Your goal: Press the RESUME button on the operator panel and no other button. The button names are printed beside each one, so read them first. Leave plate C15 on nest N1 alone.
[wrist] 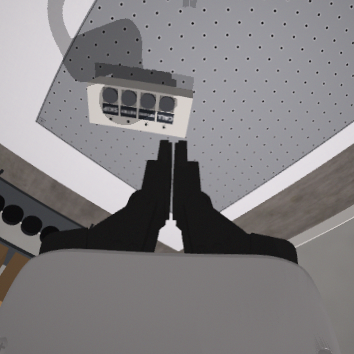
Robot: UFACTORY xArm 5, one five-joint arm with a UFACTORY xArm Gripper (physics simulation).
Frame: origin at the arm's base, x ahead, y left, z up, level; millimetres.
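Seen in the pictures: gripper, between the fingertips: (172, 158).
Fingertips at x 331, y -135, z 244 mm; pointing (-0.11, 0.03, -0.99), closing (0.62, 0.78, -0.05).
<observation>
Pixels of each thing's top centre, then the offset from my fingertips to it. "pt": a spot on its surface instead. Level surfaces: height alone.
- operator panel, a spot on its surface: (185, 115) pt dz -201, dx +37, dy -24 mm
- CALL button, a spot on its surface: (167, 104) pt dz -198, dx +6, dy -35 mm
- RESUME button, a spot on its surface: (147, 100) pt dz -198, dx -18, dy -56 mm
- grey perforated board, height of its surface: dz -253 mm
- small grey object, a spot on its surface: (189, 3) pt dz -254, dx -88, dy +72 mm
The operator panel (185, 115) is a cream box at the upper left of centre in the wrist view, with a row of round dark grey buttons and dark labels printed upside down in this view. The rightmost label reads CALL, beside the CALL button (167, 104). The RESUME button (147, 100) is second from the right; its label is small and blurred. My gripper (172, 158) is shut and empty. Its tips show just below the panel's lower edge, towards the CALL end, apart from the buttons. Plate C15 and nest N1 do not show in this view.
The panel stands on a grey perforated board (260, 90) with a pale border. A dark shadow lies behind the panel. At the lower left is a dark rack (50, 218) with round black items (32, 225). A small grey object (189, 3) shows at the top edge.
</observation>
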